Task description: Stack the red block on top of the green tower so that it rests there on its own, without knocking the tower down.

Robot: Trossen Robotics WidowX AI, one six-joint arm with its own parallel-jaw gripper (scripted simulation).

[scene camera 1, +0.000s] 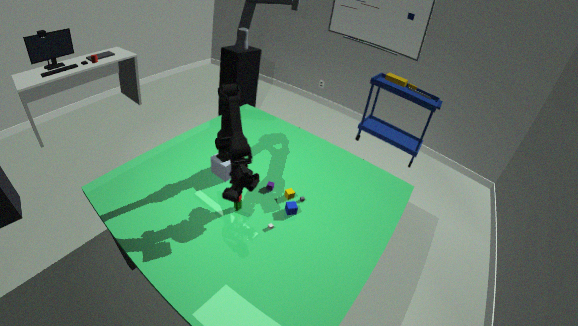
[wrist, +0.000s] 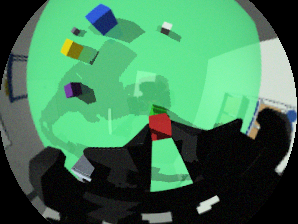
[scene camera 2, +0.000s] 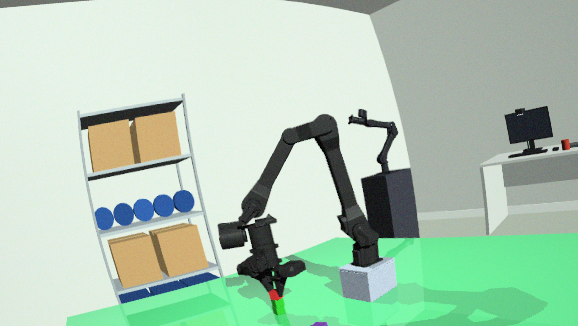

Scene:
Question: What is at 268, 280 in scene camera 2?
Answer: My gripper.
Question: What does my gripper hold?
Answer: A red block.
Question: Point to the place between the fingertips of my gripper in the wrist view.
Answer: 158, 124

